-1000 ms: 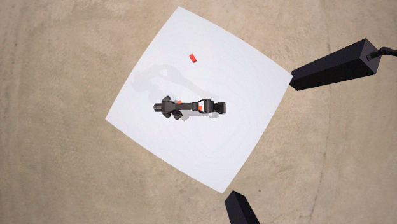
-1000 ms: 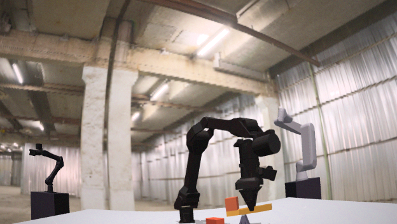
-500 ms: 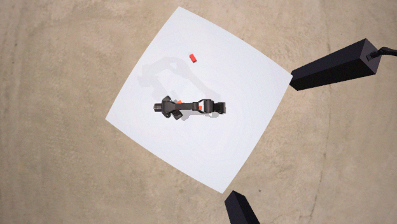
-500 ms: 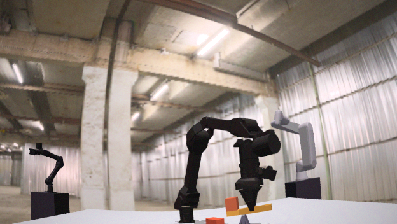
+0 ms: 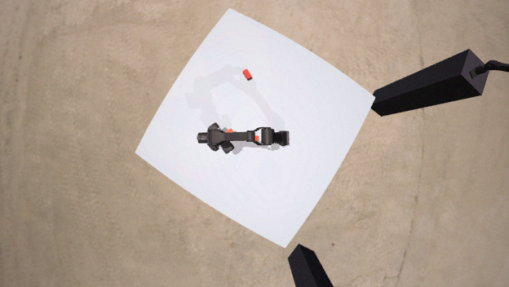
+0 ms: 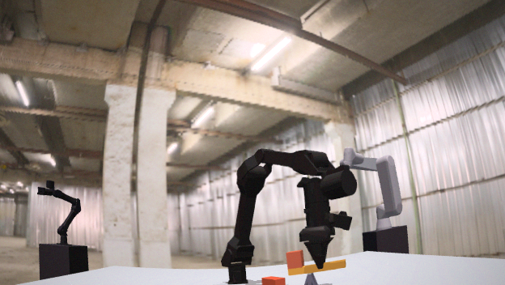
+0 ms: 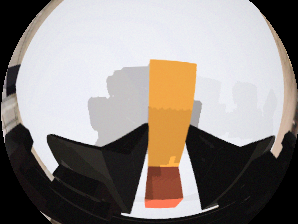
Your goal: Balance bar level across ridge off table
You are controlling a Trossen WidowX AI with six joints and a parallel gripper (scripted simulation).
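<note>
The yellow bar lies 3 cm to the right of my gripper tip, 1 cm behind it and 1 cm above it.
</note>
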